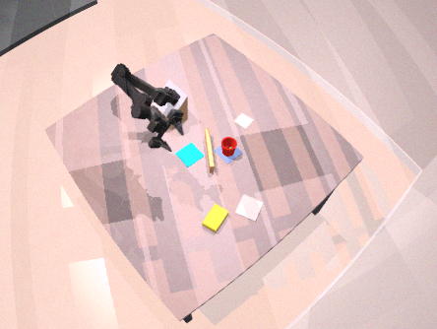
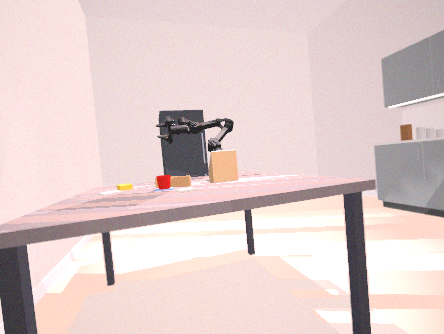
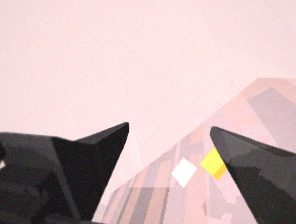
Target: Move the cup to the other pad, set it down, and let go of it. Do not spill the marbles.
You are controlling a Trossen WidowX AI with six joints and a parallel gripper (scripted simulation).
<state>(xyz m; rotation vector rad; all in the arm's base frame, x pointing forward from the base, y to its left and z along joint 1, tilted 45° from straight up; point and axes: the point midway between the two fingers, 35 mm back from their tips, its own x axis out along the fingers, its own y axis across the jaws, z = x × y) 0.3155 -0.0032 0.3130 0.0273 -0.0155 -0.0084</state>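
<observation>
Now: gripper tip 32 cm above the red cup, 30 cm to the right of it and 1 cm past it. Also, from my gripper tip: yellow block 34 cm below, 23 cm ahead, 2 cm to the left; then wooden bar 34 cm below, 22 cm to the left, 6 cm behind; then light blue pad 37 cm below, 30 cm to the left, 1 cm behind.
</observation>
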